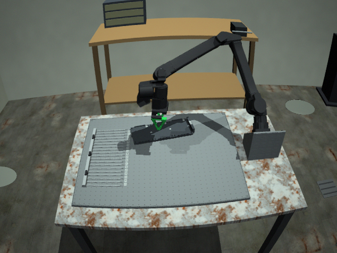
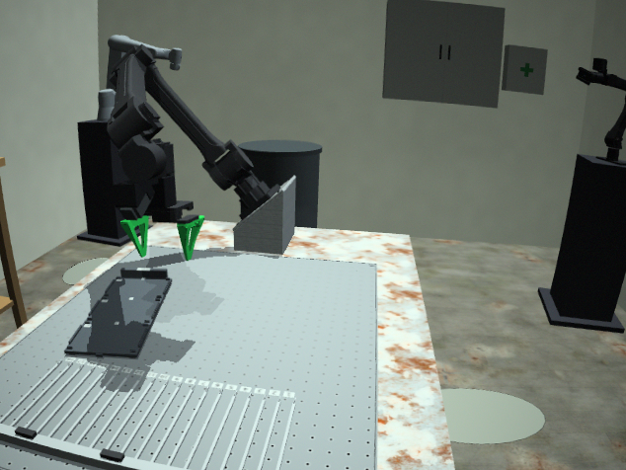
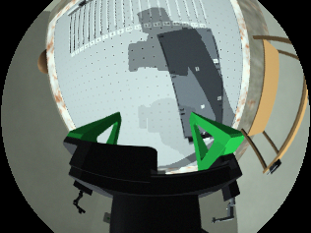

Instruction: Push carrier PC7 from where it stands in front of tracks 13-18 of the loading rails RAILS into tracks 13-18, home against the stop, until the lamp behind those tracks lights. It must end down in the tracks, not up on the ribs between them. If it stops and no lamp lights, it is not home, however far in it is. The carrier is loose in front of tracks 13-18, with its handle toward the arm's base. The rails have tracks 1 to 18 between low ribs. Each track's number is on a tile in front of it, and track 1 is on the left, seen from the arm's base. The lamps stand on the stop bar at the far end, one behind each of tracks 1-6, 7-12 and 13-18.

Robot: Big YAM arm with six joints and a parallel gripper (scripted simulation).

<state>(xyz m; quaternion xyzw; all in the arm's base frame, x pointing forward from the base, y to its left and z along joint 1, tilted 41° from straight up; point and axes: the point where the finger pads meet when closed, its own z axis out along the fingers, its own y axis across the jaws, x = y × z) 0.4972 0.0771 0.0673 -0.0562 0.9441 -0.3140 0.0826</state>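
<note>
Right now my hand is 10 mm short of the carrier PC7, 110 mm to the left of it and 130 mm above it.
</note>
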